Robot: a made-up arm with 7 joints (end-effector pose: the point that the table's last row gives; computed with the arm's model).
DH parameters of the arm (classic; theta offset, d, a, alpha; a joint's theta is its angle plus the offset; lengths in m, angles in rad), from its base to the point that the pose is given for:
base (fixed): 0 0 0 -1.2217
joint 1: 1.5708 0 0 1.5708
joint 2: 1.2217 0 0 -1.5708
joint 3: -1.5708 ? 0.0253 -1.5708
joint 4: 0 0 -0.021 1.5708
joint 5: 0 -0.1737 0 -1.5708
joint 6: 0 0 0 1.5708
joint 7: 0 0 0 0
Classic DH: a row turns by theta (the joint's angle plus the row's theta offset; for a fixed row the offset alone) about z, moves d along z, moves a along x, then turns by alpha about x.
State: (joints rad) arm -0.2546 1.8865 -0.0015 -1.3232 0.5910 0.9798 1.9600
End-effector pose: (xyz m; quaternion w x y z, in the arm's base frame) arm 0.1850 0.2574 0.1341 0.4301 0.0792 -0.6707 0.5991
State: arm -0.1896 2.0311 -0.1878 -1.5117 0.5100 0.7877 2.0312
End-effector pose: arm 0.1921 0.2334 0.1153 0.5484 0.1170 -0.6930 0.4531
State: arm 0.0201 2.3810 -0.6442 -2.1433 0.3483 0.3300 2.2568
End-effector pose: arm 0.1454 0.1829 0.0292 0.8770 0.0627 -0.4091 0.2441
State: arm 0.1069 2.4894 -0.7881 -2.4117 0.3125 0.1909 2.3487
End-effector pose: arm 0.1062 0.1588 0.0087 0.9371 0.0017 -0.2263 0.2658
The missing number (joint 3, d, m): -0.225
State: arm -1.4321 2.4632 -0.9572 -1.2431 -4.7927 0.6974 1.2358
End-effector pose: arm -0.0126 0.2776 0.2162 0.3973 -0.0533 -0.7266 0.5580
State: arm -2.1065 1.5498 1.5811 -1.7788 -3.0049 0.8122 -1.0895
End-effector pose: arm -0.0937 0.2714 0.0370 0.7780 -0.0027 0.4062 0.4793
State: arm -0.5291 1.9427 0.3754 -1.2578 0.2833 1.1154 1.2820
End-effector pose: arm 0.1104 0.2274 0.2430 0.3429 0.2586 -0.7679 0.4752
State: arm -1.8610 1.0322 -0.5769 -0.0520 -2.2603 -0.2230 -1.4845
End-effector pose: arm 0.2981 0.1972 0.1790 0.2341 -0.4779 -0.6321 0.5632
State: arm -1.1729 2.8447 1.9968 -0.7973 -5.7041 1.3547 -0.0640
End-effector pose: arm -0.3558 0.0818 0.1246 0.0838 -0.1139 0.9795 -0.1437
